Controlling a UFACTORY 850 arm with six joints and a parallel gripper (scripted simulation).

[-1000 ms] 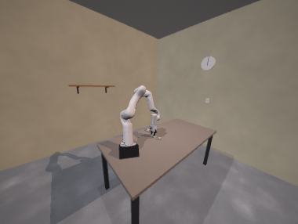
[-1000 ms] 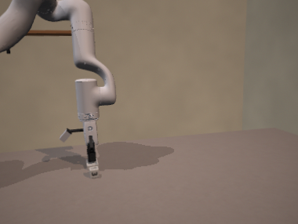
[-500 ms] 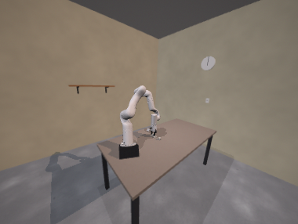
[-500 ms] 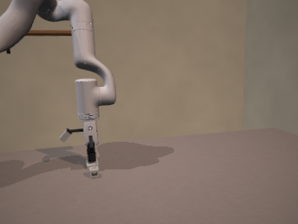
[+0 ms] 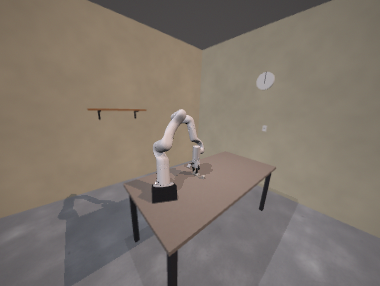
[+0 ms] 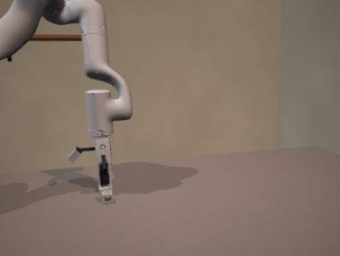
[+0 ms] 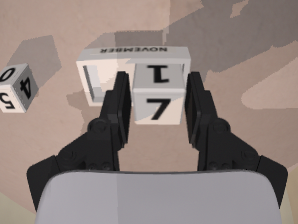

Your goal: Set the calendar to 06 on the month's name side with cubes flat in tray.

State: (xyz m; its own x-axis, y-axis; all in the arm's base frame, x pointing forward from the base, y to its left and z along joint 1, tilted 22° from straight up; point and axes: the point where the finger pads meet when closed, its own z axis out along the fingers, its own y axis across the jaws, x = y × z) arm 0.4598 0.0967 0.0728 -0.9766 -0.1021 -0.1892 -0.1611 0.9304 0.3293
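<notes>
My gripper is now 3 cm above the white calendar tray and 2 cm to the left of it. Round my hand: white number cube: 13 cm to the right, 2 cm below, 2 cm ahead.
</notes>
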